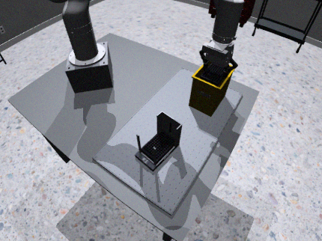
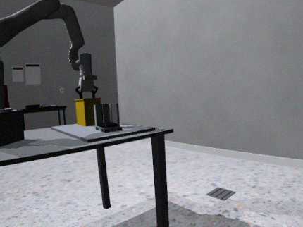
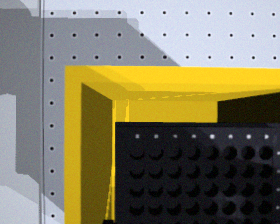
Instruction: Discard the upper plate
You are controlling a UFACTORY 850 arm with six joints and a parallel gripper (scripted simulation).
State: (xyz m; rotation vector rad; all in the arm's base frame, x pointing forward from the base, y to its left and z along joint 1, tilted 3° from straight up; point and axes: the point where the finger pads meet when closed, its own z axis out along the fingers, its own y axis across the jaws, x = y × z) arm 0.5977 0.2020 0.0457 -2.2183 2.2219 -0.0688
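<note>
Right now the black 96-well plate is 10 mm below my hand. Round my hand: plastics bin W1: 90 mm below.
</note>
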